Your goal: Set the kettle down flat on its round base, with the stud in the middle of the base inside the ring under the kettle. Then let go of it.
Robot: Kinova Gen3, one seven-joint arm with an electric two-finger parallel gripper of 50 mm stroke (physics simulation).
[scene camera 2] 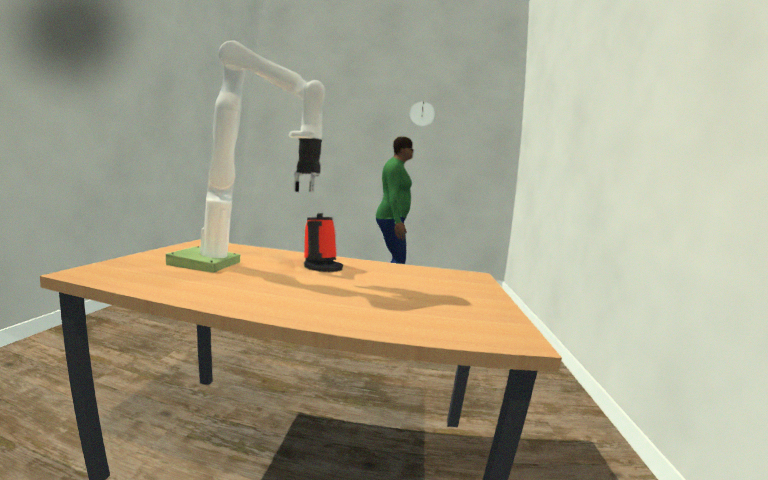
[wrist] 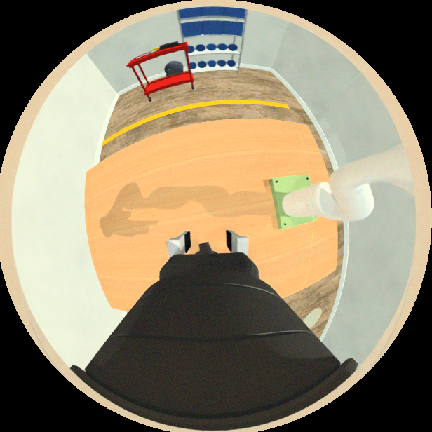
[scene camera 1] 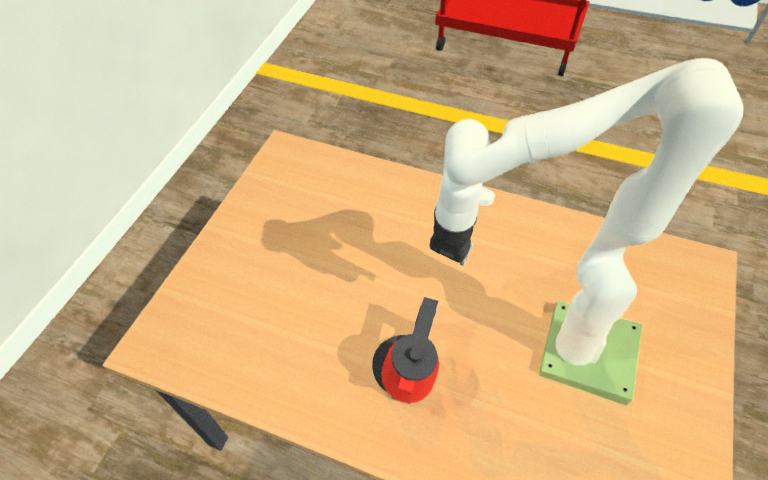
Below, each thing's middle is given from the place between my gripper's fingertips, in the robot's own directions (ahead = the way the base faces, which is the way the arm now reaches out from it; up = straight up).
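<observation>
Red kettle [scene camera 2: 320, 245], from my hand: 18 cm below, 15 cm to the left, 4 cm ahead.
</observation>
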